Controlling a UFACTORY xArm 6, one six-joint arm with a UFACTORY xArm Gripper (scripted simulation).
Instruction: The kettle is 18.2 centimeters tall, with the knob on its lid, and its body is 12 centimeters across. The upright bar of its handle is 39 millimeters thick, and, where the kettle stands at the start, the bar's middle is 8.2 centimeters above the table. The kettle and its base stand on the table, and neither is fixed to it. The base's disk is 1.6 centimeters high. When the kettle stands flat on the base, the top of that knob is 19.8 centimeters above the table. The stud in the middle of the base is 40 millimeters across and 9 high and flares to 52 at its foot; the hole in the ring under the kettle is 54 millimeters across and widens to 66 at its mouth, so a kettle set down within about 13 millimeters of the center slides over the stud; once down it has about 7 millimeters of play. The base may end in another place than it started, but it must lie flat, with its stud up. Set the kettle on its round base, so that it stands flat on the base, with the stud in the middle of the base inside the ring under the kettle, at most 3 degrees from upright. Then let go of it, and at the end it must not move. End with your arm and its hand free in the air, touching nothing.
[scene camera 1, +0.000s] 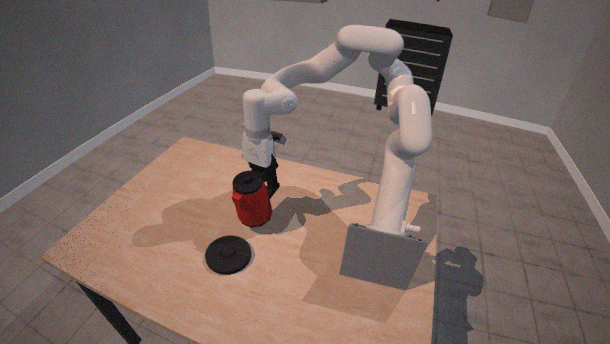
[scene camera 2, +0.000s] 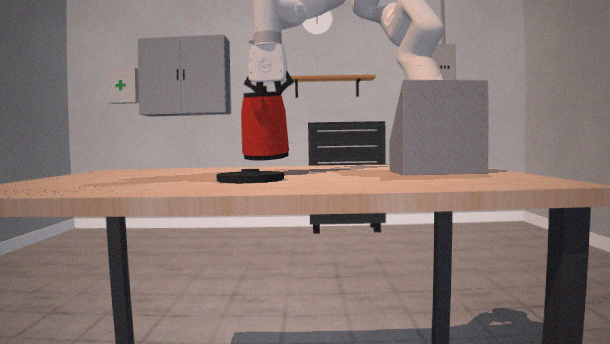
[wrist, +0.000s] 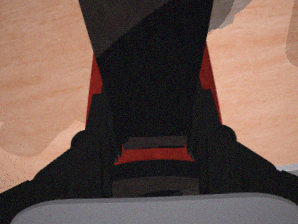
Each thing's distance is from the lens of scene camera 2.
gripper (scene camera 2: 269, 109): 118 cm
red kettle (scene camera 2: 264, 128): 107 cm
